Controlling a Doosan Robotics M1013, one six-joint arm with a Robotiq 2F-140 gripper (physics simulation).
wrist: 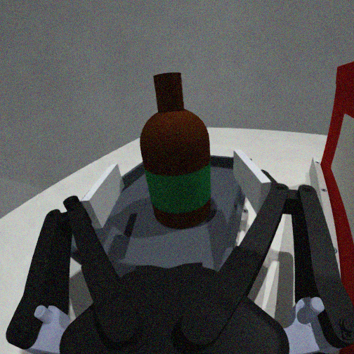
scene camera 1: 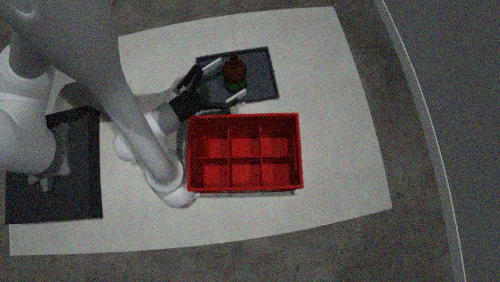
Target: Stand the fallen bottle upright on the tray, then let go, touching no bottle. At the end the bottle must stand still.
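Places are measured from the arm's base along level axes (x back, y right, z up), in centimetres.
Where they show: gripper, fingertip midpoint: [scene camera 1: 233, 75]; arm's base, origin of the base link: [scene camera 1: 49, 153].
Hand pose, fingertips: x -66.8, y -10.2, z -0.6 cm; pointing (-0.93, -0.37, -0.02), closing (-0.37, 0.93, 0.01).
Note:
Things, the pixels of their top centre, and the offset from my fingertips. "pt": a spot on its surface instead. Level surfaces: height alone.
- brown bottle, middle of its top: [scene camera 1: 233, 58] dz +9.7, dx -0.5, dy +0.0 cm
- dark grey tray, surface spot: [scene camera 1: 261, 75] pt dz -5.9, dx -9.5, dy -1.0 cm
- red box with six compartments, surface spot: [scene camera 1: 245, 189] pt dz +11.1, dx +4.2, dy +35.2 cm
- white table, its level: dz -6.4 cm
A brown bottle [scene camera 1: 234, 72] [wrist: 176, 150] with a green band stands upright on the dark grey tray [scene camera 1: 261, 75] [wrist: 167, 245]. Its neck points up in the wrist view, with a slight slant to the left there. My gripper [scene camera 1: 229, 78] [wrist: 175, 168] is open around the bottle's lower part. One finger pad is on each side, and in the wrist view a gap shows between each pad and the bottle. The near part of the tray is partly hidden by the gripper.
A red box with six compartments [scene camera 1: 245, 189] [wrist: 344, 92] stands close beside the tray and the gripper, on its right in the wrist view. A black block [scene camera 1: 80, 202] lies under the arm's base at the left of the white table [scene camera 1: 340, 150].

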